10 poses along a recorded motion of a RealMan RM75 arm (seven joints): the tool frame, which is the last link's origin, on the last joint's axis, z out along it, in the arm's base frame.
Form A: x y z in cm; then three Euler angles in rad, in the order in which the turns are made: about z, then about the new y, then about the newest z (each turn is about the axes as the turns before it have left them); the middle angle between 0 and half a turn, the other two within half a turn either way.
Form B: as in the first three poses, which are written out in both.
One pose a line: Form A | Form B
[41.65, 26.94, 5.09, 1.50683, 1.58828, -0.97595] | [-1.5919, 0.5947, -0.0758, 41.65, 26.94, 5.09]
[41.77, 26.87, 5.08, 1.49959, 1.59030, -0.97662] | [-1.5943, 0.5940, -0.0844, 41.77, 26.87, 5.08]
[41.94, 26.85, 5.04, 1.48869, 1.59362, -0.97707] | [-1.5983, 0.5936, -0.0975, 41.94, 26.85, 5.04]
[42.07, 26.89, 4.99, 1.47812, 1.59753, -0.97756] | [-1.6030, 0.5930, -0.1107, 42.07, 26.89, 4.99]
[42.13, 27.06, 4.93, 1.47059, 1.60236, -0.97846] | [-1.6088, 0.5920, -0.1214, 42.13, 27.06, 4.93]
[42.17, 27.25, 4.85, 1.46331, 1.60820, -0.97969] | [-1.6158, 0.5906, -0.1326, 42.17, 27.25, 4.85]
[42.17, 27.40, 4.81, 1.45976, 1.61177, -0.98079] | [-1.6201, 0.5894, -0.1385, 42.17, 27.40, 4.81]
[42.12, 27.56, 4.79, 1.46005, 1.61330, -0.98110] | [-1.6219, 0.5891, -0.1392, 42.12, 27.56, 4.79]
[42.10, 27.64, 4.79, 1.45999, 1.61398, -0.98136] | [-1.6227, 0.5888, -0.1397, 42.10, 27.64, 4.79]
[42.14, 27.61, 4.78, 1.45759, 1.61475, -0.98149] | [-1.6237, 0.5887, -0.1426, 42.14, 27.61, 4.78]
